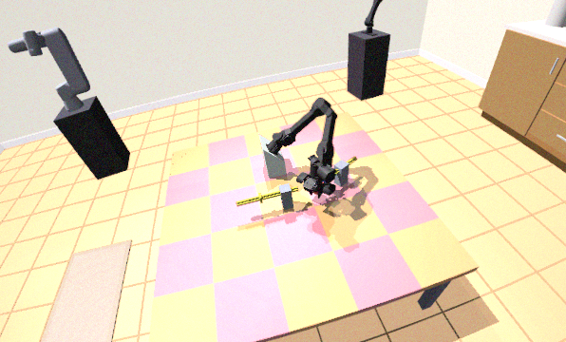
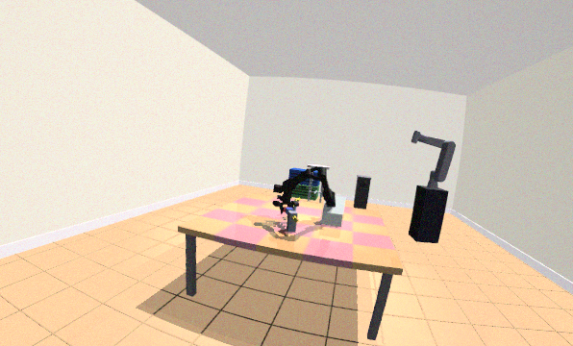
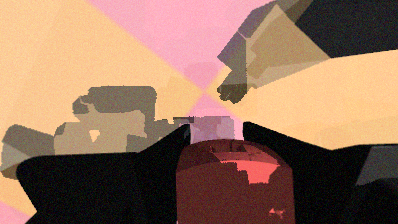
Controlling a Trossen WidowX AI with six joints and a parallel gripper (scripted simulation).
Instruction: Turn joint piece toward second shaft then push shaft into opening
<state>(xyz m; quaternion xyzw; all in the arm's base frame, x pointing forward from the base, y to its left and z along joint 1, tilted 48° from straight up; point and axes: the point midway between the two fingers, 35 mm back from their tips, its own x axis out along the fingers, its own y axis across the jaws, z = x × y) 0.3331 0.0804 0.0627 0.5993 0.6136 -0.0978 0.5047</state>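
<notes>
Now: the dark red joint piece 4 cm above my gripper tip, 2 cm to the left of it and 1 cm behind it.
</notes>
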